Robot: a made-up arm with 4 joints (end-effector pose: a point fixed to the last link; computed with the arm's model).
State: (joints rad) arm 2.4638 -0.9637 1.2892 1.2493
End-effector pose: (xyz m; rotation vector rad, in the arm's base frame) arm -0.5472 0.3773 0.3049 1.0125 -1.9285 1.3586
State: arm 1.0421 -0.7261 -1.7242 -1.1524
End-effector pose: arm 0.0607 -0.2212 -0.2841 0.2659 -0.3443 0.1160
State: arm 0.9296 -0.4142 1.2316 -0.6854
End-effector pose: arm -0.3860 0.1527 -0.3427 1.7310 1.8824 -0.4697
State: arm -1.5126 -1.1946 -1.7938 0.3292
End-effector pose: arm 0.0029 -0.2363 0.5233 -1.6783 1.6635 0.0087
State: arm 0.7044 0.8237 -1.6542 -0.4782
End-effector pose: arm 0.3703 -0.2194 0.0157 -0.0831 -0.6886 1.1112
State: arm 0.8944 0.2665 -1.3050 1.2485
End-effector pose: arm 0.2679 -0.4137 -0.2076 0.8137 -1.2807 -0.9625
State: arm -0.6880 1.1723 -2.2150 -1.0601
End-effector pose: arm -0.0400 -0.1243 0.5133 -2.1322 -1.4984 1.1104
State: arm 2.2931 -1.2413 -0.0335 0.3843
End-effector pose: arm -0.7447 0.2875 -0.1704 -0.0283 1.1024 -2.5650
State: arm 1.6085 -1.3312 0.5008 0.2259
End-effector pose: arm -0.3336 0.4722 -0.3636 1.2965 1.3797 -2.1988
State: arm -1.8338 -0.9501 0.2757 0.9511
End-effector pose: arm 0.1135 0.2504 0.7863 2.1894 -0.8000 0.3655
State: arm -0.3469 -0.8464 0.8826 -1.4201
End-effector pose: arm 0.2744 0.3369 -0.0668 1.6064 0.4485 1.6746
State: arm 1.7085 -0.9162 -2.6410 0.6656
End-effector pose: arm -0.1998 -0.2099 0.0653 -0.0803 -1.6770 -0.8011
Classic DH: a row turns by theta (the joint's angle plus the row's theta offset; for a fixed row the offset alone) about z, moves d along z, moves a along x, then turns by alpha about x. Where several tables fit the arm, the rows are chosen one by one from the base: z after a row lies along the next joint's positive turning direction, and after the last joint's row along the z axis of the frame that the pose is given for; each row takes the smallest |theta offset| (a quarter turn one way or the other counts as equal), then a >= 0, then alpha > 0; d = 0 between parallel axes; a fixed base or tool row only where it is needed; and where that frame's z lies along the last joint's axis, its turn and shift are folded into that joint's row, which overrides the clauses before.
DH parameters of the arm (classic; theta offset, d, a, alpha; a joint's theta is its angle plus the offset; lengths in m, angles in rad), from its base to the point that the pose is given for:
base (fixed): 0 0.141 -0.135 -1.5708
joint 1: -1.5708 -0.101 0.08 1.5708
joint 2: -0.2018 -0.3482 -0.2697 -1.8064
joint 3: 1.3321 -0.1799 0.2166 -1.7091
joint 4: 0.055 0.2091 0.0629 -2.3147
tool (fixed): -0.0844 -0.0546 0 0

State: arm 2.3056 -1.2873 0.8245 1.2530
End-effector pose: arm -0.5735 0.4914 0.0257 0.8250 -1.6125 2.0008
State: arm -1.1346 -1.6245 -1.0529 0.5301
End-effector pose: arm 0.2823 0.0254 0.6126 -2.7666 0.9756 0.3674
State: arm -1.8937 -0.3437 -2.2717 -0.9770
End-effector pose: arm -0.2922 -0.2461 0.3905 0.5623 2.4896 0.2007
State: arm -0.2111 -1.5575 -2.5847 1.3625
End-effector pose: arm 0.0041 -0.0967 0.0242 -0.6544 1.3847 1.0864
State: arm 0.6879 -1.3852 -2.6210 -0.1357
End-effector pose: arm -0.0686 -0.1462 0.0352 -0.1268 -1.8614 -1.1089
